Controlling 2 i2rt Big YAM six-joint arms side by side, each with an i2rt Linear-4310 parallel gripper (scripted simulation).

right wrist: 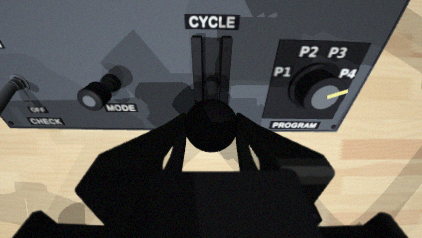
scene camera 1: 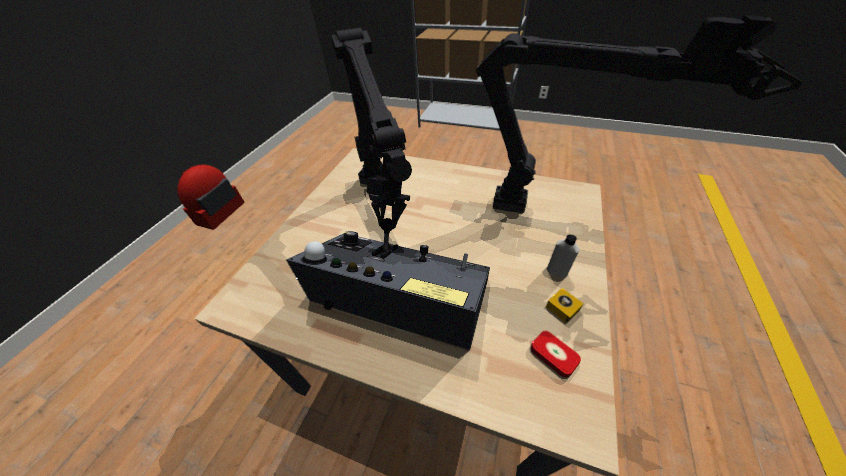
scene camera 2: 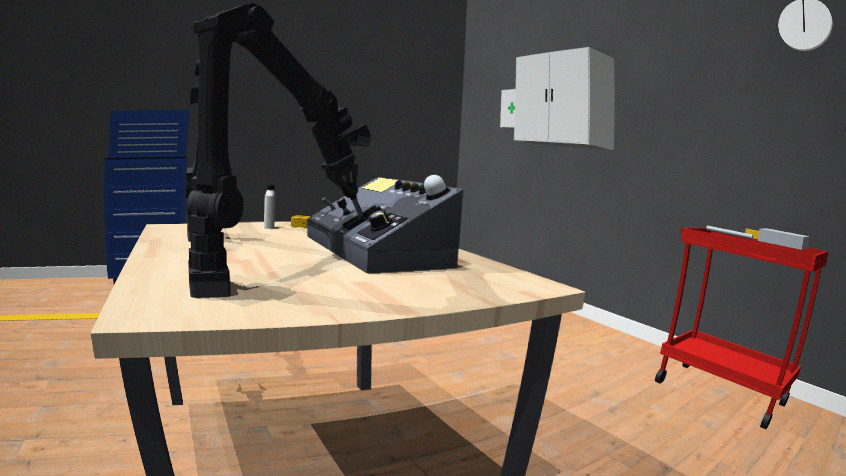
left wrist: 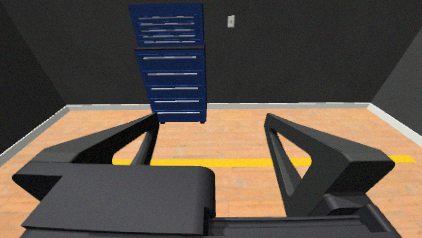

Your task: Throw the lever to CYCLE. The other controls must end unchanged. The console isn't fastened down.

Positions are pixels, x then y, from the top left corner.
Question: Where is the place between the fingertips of my left gripper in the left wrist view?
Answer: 211,119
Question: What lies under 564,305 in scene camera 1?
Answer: A yellow box.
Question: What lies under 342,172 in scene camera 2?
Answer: My right gripper.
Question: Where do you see a dark console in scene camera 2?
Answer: At 424,234
